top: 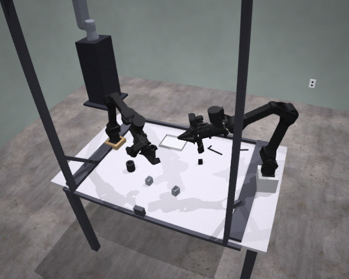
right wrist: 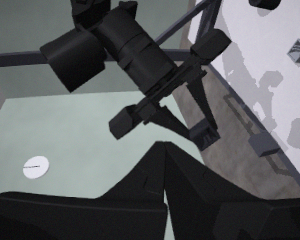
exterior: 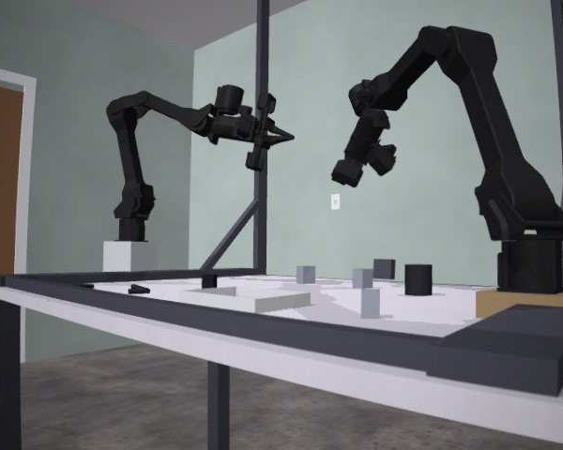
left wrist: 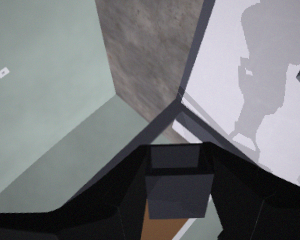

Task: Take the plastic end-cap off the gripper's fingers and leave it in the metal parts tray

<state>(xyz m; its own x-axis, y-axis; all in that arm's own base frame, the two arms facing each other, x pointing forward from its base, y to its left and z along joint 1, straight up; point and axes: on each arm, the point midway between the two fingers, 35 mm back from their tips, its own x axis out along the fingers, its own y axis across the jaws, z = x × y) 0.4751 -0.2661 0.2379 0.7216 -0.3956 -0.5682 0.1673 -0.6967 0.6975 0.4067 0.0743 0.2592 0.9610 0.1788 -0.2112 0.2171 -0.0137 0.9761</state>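
Now: left hand 3 cm to the left of the black plastic end-cap and 1 cm above it. From my left hand the other things lie so: metal parts tray (43 cm ahead, 11 cm to the left, 26 cm below); black hex key (47 cm ahead, 13 cm to the right, 26 cm below); black cylinder (12 cm ahead, 23 cm to the left, 24 cm below).
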